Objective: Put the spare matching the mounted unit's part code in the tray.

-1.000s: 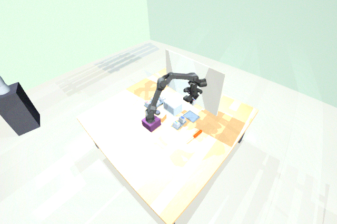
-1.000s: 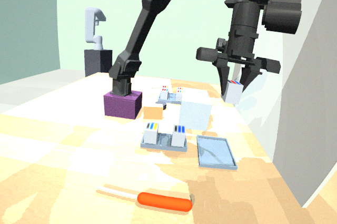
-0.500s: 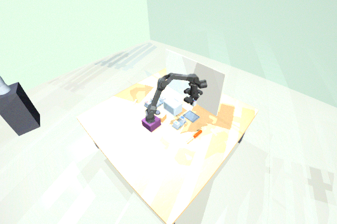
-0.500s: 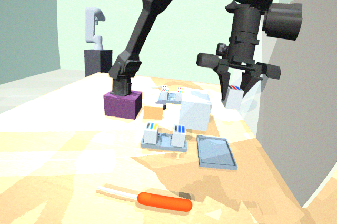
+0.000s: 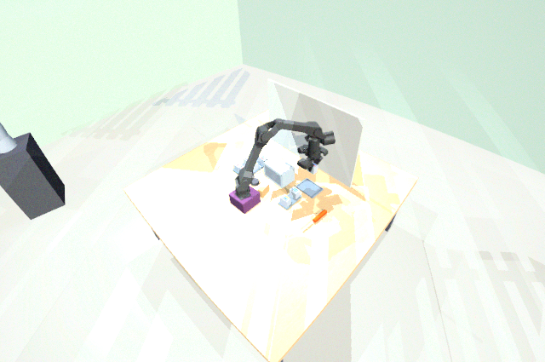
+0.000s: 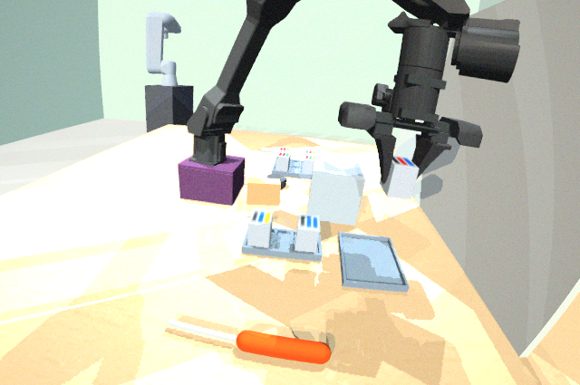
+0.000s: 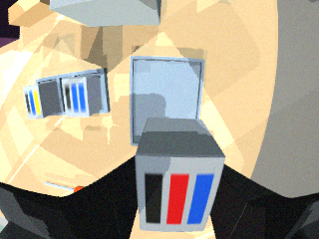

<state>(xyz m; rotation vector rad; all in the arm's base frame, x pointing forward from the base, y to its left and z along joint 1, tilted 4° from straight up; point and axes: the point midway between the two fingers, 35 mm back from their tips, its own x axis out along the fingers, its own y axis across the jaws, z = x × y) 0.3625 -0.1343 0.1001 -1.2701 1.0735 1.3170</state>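
The pale blue tray lies 140 mm below my gripper tip and 10 mm behind it. Also, from my gripper tip: rack 150 mm behind, 140 mm below; mounted unit 190 mm to the left, 90 mm below, 90 mm behind; spare block 20 mm above.
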